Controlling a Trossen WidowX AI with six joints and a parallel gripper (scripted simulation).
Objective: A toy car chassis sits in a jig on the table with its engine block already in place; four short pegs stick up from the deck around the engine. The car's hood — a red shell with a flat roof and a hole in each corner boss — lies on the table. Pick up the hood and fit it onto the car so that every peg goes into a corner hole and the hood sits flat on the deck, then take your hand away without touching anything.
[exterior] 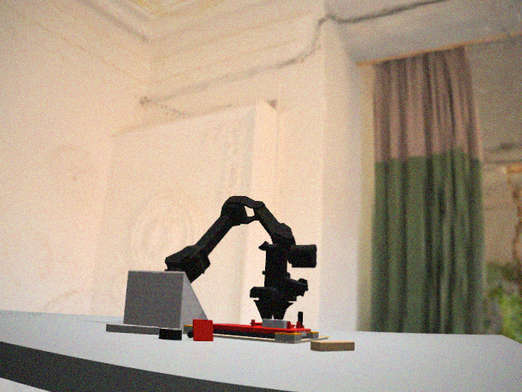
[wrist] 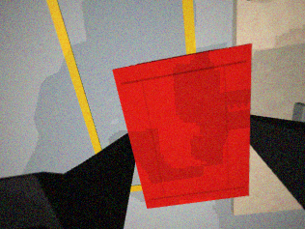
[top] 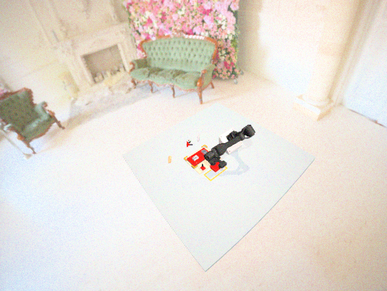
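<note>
Right now my gripper tip is 8 cm short of the grey engine block, 18 cm to the left of it and 1 cm below it. Round my gripper tip: red hood (right at my gripper tip); then wooden block (25 cm ahead, 35 cm to the right, 1 cm below).
</note>
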